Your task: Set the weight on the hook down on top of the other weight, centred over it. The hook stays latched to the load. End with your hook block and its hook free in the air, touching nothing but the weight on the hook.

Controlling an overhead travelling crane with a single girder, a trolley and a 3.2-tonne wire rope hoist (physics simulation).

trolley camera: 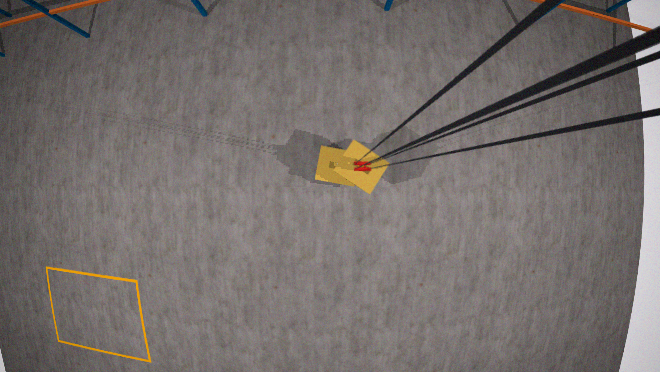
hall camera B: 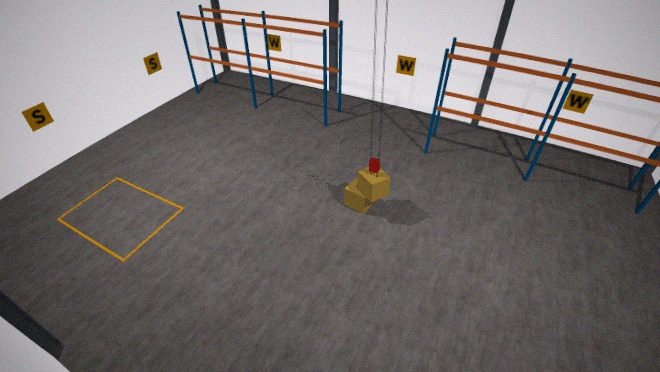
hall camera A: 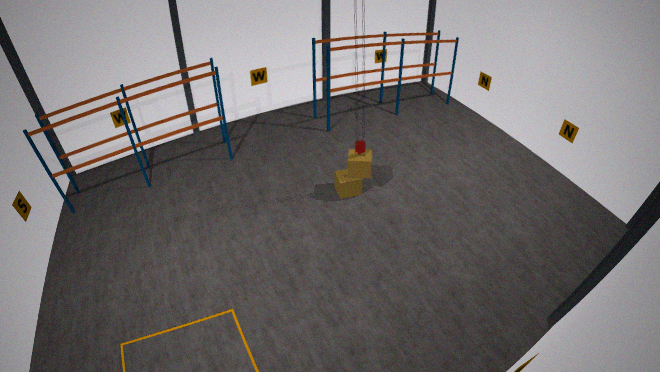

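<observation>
My red hook block (hall camera A: 360, 146) (hall camera B: 374, 165) (trolley camera: 362, 166) hangs on its ropes close above the yellow weight on the hook (hall camera A: 360, 167) (hall camera B: 376, 186) (trolley camera: 369, 181). The small hook is shut on that weight at its top. The other yellow weight (hall camera A: 349, 189) (hall camera B: 355, 198) (trolley camera: 326, 173) stands on the floor. In the trolley camera view the weight on the hook is off-centre to the right, turned relative to the lower one, and covers its right part. In hall camera A the upper weight is up and to the right. Whether the two weights touch cannot be told.
Blue and orange racks (hall camera A: 328, 90) (hall camera B: 325, 80) stand along the W wall; a second rack (hall camera A: 134, 135) (hall camera B: 550, 127) stands farther along it. A yellow marked rectangle (hall camera A: 177, 327) (hall camera B: 150, 192) (trolley camera: 92, 274) lies on the floor, away from the weights.
</observation>
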